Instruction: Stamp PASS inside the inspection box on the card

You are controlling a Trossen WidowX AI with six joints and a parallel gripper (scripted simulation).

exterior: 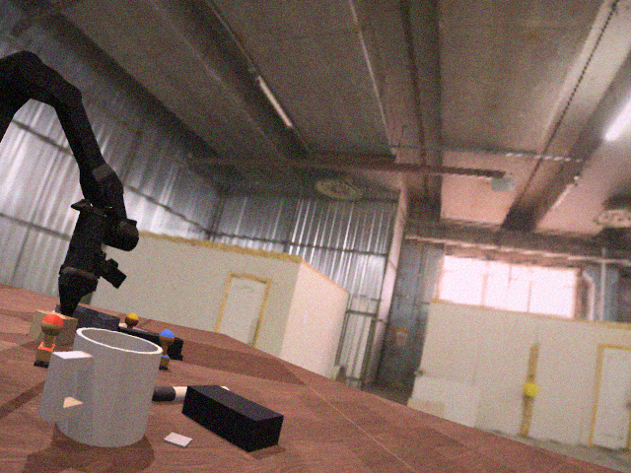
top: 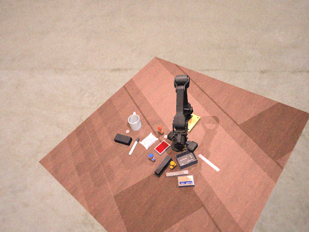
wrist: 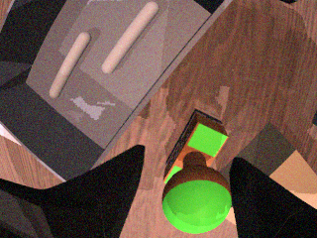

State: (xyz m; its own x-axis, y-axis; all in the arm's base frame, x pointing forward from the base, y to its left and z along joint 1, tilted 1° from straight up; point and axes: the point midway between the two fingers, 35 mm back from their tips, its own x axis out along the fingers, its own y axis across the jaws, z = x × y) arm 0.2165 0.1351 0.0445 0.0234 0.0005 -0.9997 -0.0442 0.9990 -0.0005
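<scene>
The green-knobbed stamp lies 1 cm below my gripper tip. Round my gripper tip: grey tray 4 cm ahead, 6 cm to the left, 2 cm below; then yellow-knobbed stamp 13 cm ahead, 2 cm to the left, 1 cm below; then tan cube 2 cm behind, 6 cm to the right, 1 cm below.
</scene>
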